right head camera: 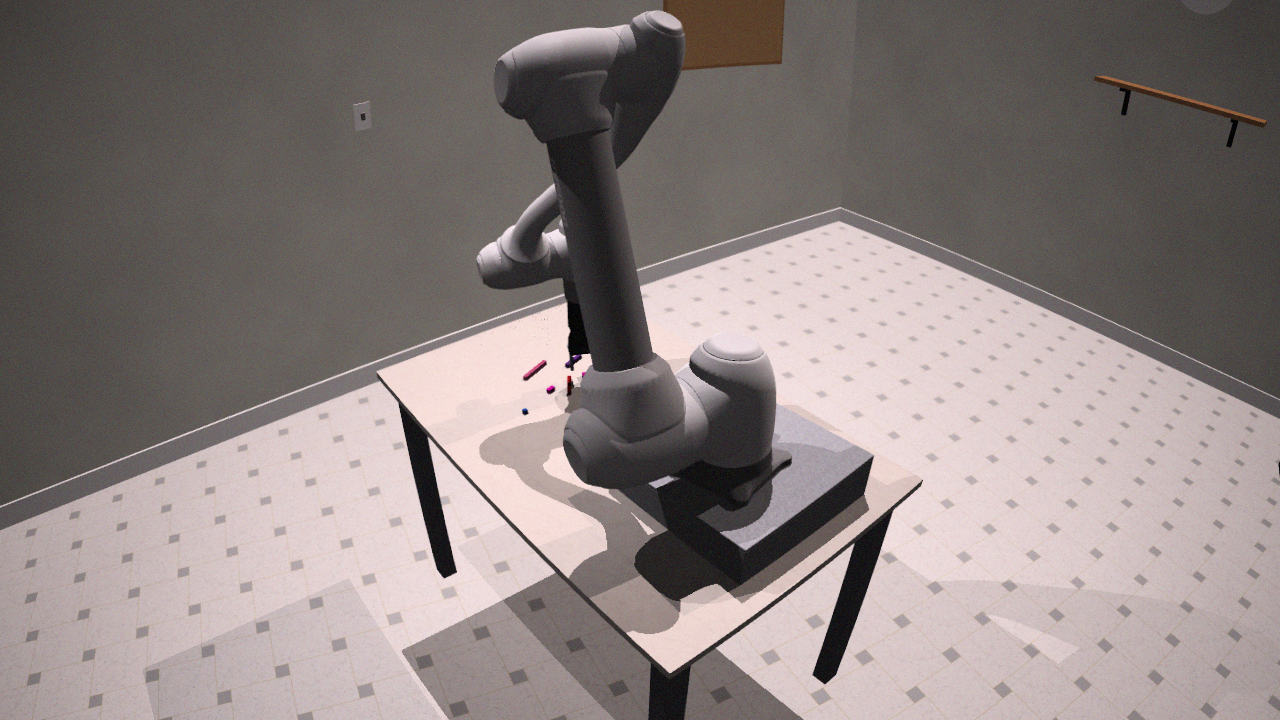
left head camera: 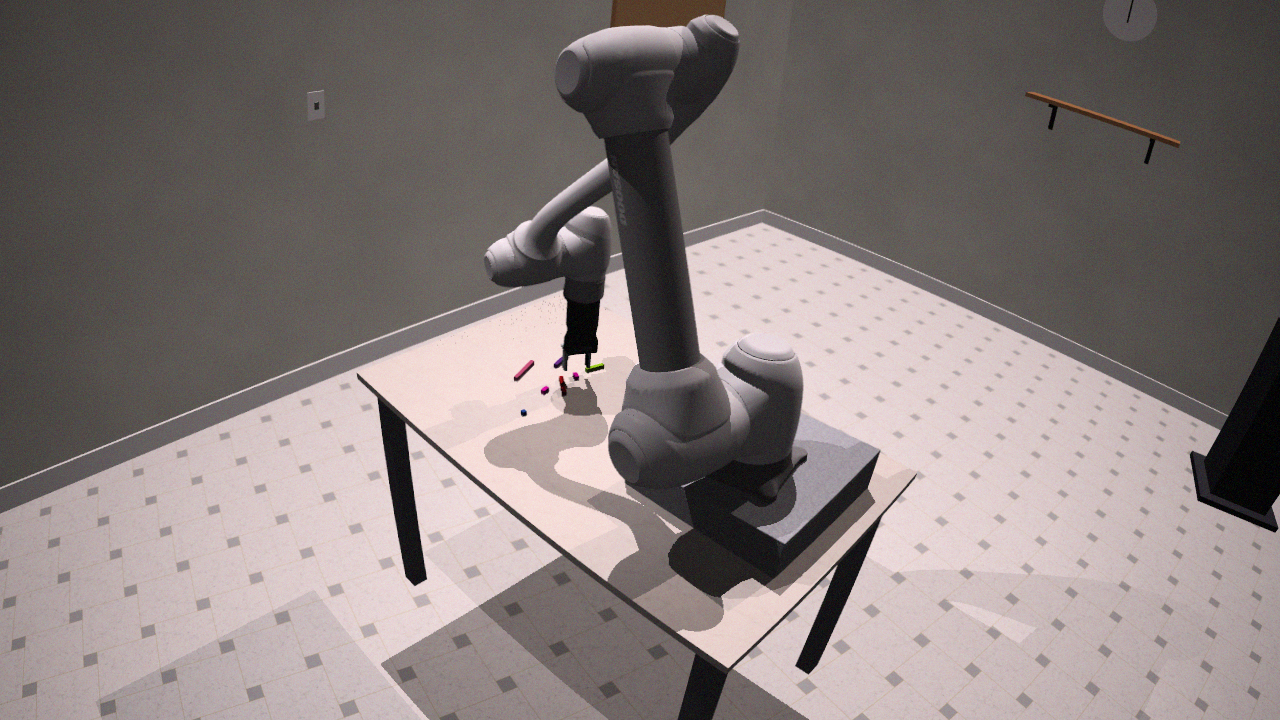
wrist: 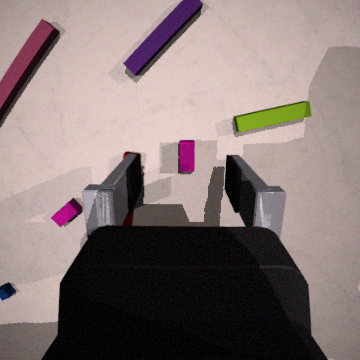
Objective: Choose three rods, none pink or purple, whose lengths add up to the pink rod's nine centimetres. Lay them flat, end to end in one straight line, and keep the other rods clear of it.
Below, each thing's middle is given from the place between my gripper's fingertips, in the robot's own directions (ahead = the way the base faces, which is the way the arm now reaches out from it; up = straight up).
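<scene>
There is the lime green rod (wrist: 300,109), and my hand is 10 mm beyond it and 70 mm to the left of it. My hand is also 30 mm above the rod.
</scene>
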